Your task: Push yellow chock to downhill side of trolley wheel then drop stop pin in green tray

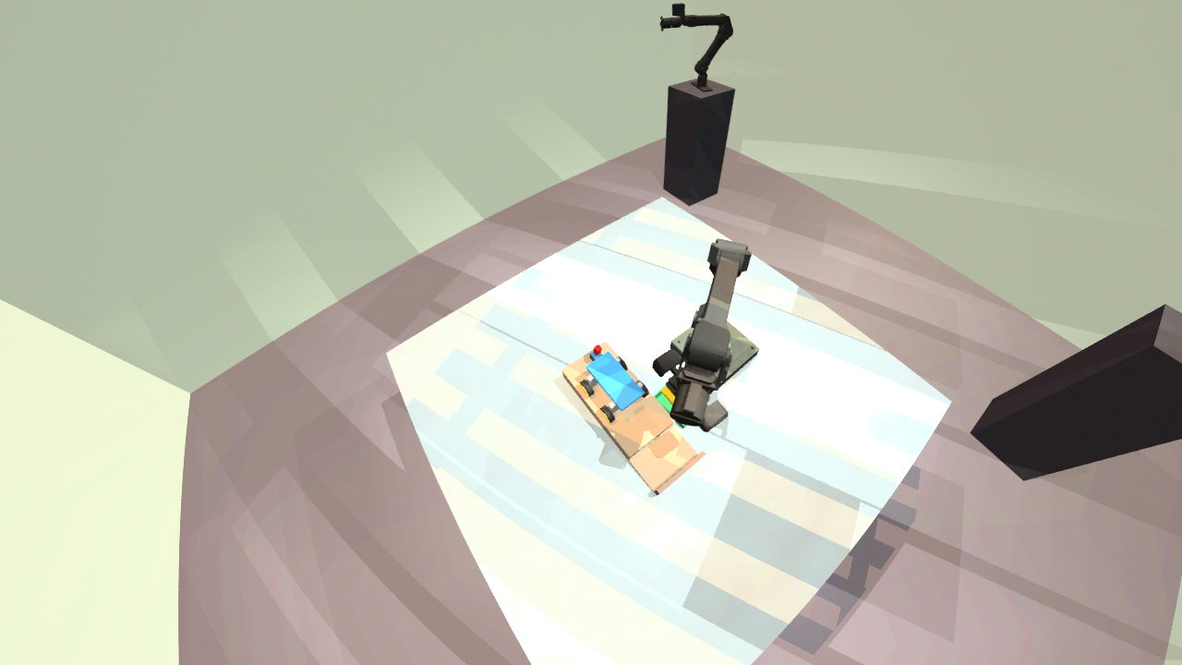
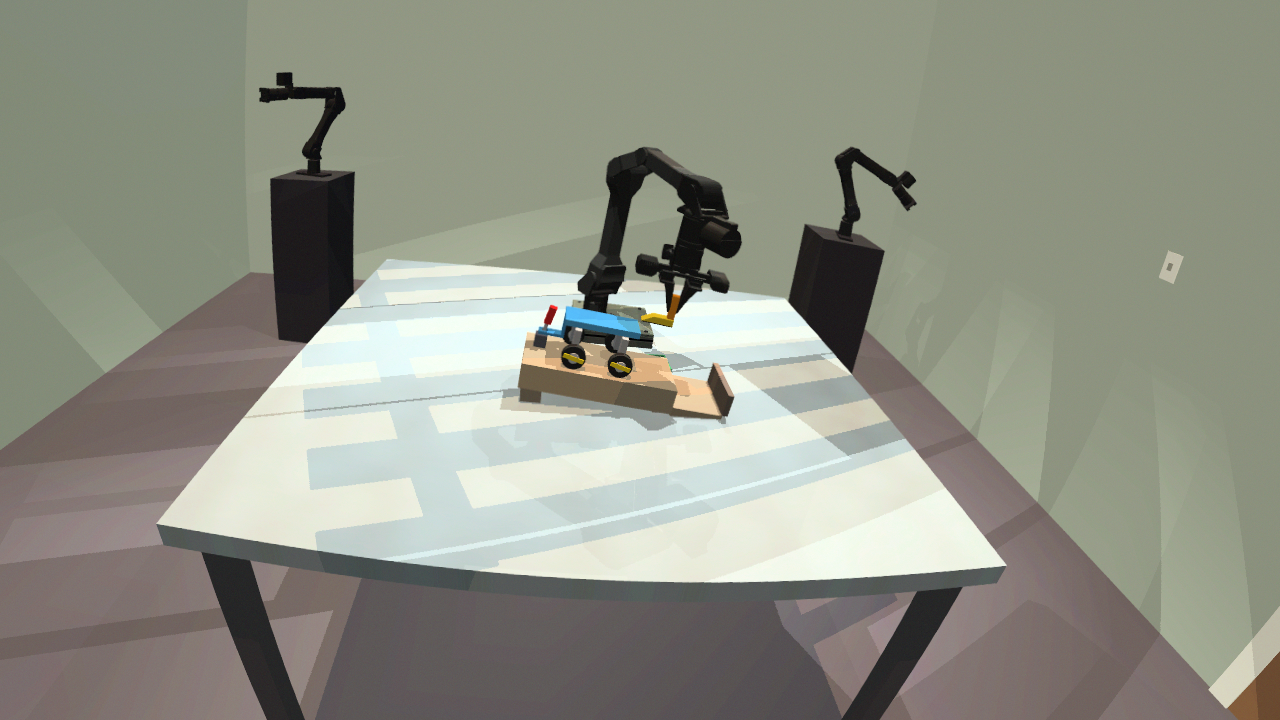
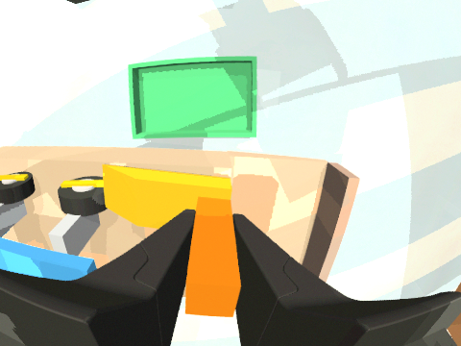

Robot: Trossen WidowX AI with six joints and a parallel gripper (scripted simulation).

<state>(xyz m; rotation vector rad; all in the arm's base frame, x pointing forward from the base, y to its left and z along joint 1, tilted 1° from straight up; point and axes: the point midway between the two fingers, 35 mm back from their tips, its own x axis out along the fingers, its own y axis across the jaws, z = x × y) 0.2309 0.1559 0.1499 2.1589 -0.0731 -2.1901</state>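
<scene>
My gripper tip is 24 cm to the left of the red-headed stop pin, 8 cm short of it and 3 cm above it. Also, from my gripper tip: yellow chock 2 cm to the right; blue trolley 14 cm to the right, 10 cm ahead, 4 cm below; green tray 16 cm below, 4 cm to the right, 4 cm behind.
</scene>
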